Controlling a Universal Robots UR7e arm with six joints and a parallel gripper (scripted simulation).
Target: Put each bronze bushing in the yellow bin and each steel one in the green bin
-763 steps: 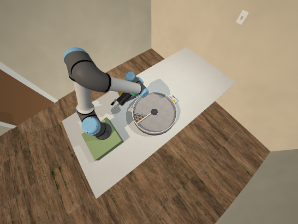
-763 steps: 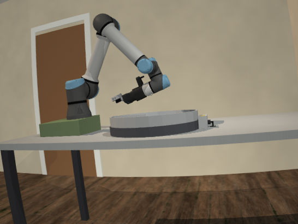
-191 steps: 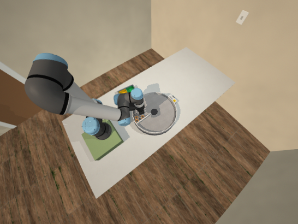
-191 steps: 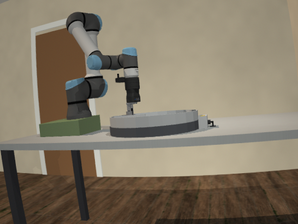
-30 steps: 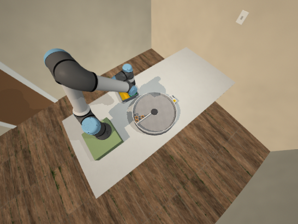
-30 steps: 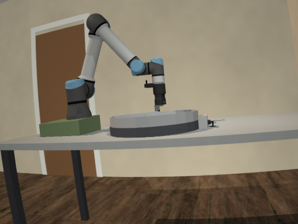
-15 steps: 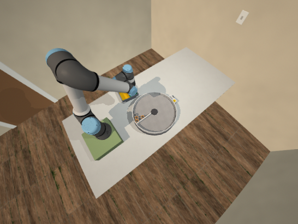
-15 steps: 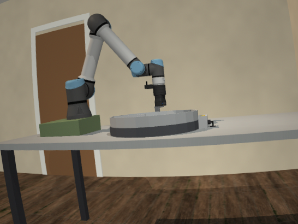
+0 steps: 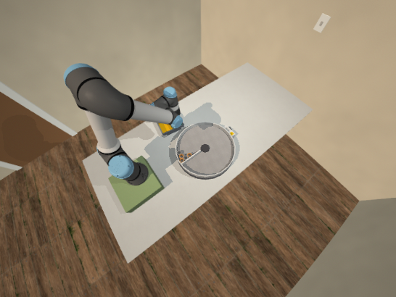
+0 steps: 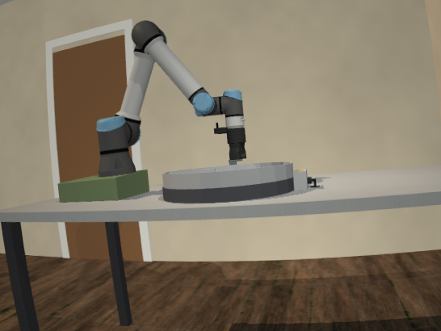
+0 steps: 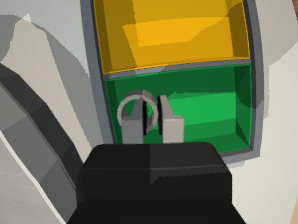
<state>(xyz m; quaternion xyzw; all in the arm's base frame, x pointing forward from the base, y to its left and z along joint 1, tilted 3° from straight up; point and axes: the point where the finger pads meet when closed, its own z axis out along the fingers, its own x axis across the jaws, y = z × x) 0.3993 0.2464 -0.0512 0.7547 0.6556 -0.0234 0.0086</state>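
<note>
Now: hand 30 mm past the yellow bin, 30 mm to the right of it and 30 mm above it. Also, from my hand: grey turntable 90 mm ahead, 310 mm to the right.
</note>
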